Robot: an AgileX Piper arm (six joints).
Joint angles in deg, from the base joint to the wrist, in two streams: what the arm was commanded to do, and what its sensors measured. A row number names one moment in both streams.
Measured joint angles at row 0: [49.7 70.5 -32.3 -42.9 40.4 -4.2]
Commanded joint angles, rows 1 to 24: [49.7 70.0 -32.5 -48.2 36.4 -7.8]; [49.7 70.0 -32.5 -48.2 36.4 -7.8]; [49.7 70.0 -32.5 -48.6 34.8 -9.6]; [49.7 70.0 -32.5 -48.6 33.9 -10.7]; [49.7 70.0 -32.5 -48.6 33.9 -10.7]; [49.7 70.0 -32.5 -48.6 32.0 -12.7]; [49.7 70.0 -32.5 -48.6 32.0 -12.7]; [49.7 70.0 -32.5 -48.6 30.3 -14.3]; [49.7 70.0 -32.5 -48.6 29.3 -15.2]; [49.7 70.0 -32.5 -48.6 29.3 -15.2]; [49.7 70.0 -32.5 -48.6 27.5 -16.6]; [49.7 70.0 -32.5 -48.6 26.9 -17.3]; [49.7 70.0 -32.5 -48.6 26.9 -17.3]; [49.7 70.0 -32.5 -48.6 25.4 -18.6]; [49.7 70.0 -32.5 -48.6 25.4 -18.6]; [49.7 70.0 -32.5 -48.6 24.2 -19.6]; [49.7 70.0 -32.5 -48.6 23.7 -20.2]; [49.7 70.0 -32.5 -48.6 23.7 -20.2]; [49.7 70.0 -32.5 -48.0 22.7 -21.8]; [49.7 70.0 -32.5 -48.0 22.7 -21.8]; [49.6 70.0 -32.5 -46.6 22.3 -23.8]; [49.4 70.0 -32.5 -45.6 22.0 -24.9]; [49.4 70.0 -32.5 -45.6 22.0 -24.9]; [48.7 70.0 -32.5 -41.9 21.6 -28.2]
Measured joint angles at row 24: [49.7 70.5 -32.3 -44.0 24.3 -23.8]
